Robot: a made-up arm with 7 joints.
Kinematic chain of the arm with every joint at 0, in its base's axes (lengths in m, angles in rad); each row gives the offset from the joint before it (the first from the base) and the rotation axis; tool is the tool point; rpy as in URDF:
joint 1: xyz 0 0 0.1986 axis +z
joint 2: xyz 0 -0.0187 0.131 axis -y
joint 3: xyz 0 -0.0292 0.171 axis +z
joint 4: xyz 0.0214 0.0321 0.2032 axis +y
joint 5: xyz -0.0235 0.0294 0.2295 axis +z
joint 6: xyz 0 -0.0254 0.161 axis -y
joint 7: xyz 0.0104 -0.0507 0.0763 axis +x
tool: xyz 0 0 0 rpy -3.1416 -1.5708 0
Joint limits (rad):
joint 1: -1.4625..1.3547
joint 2: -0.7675..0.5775
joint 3: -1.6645..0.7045
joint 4: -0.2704..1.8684
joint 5: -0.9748..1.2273
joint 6: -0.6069..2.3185
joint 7: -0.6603..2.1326
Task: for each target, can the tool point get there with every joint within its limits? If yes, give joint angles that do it. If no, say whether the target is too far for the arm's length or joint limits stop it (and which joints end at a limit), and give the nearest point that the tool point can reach.
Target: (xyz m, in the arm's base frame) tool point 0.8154 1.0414 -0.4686
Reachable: no: too far | nearest point 0.3792 0.4843 0.2456 | short by 1.005 m
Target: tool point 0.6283 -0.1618 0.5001
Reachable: yes | joints -0.3863 -0.5568 0.1846 1.2068 1.0314 -0.2758 1.0590
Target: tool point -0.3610 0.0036 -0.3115
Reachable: no: joint limits stop it (at a limit: joint 1, joint 2, joint 4, joint 6) | nearest point -0.2658 -0.4039 0.2164 | short by 0.674 m
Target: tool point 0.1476 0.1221 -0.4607
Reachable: no: joint limits stop it (at a limit: joint 2, joint 4) | nearest point 0.3443 0.2848 0.1511 | short by 0.663 m
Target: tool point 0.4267 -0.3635 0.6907
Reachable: yes | joints -0.1330 -0.1577 -0.5572 1.3918 0.3583 -0.1941 0.4043
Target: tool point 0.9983 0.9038 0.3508
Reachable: no: too far | nearest point 0.5526 0.5003 0.4824 | short by 0.615 m
